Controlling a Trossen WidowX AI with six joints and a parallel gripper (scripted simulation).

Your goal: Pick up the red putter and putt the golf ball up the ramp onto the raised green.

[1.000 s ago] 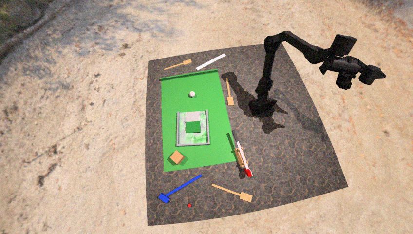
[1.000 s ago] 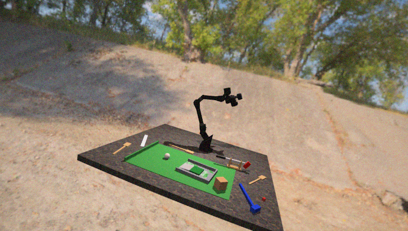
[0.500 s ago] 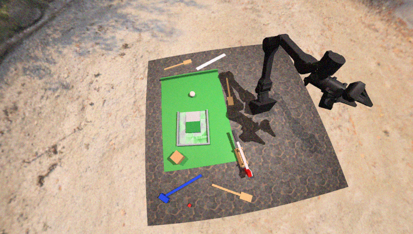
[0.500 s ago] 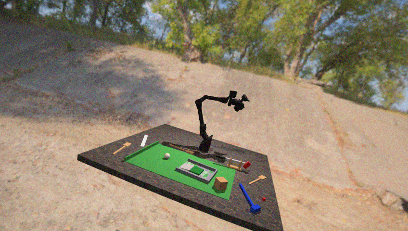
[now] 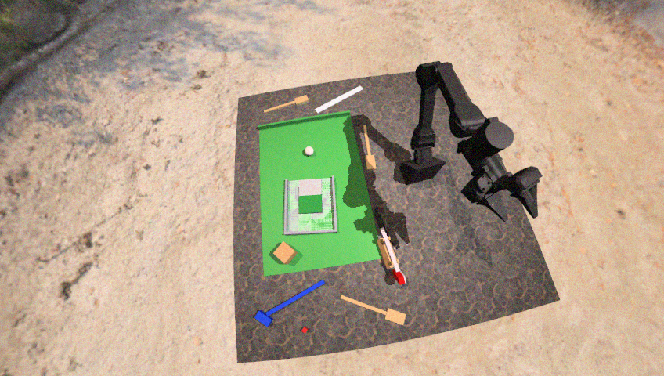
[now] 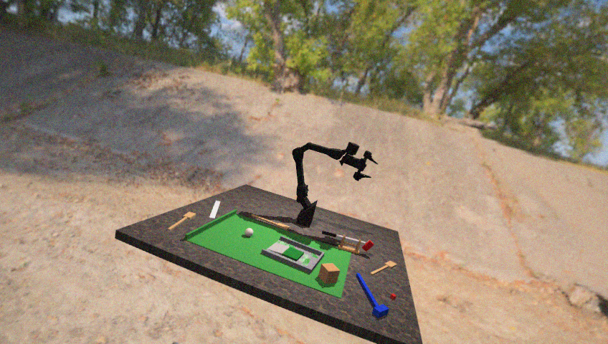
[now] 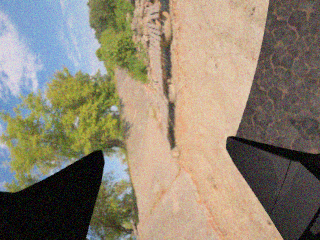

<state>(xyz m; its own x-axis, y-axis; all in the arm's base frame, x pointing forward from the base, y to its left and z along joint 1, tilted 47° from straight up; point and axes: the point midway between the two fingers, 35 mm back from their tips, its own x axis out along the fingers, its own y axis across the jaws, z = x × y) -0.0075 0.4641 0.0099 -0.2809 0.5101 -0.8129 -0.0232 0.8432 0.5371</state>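
Now: gripper tip 39 cm above the red putter, 23 cm short of it and 5 cm to the left of it. Also, from my gripper tip: wooden rack (41 cm below, 23 cm ahead, 3 cm to the right); small red cube (60 cm ahead, 44 cm below, 19 cm to the left); tan cube (62 cm ahead, 42 cm below, 10 cm to the right).
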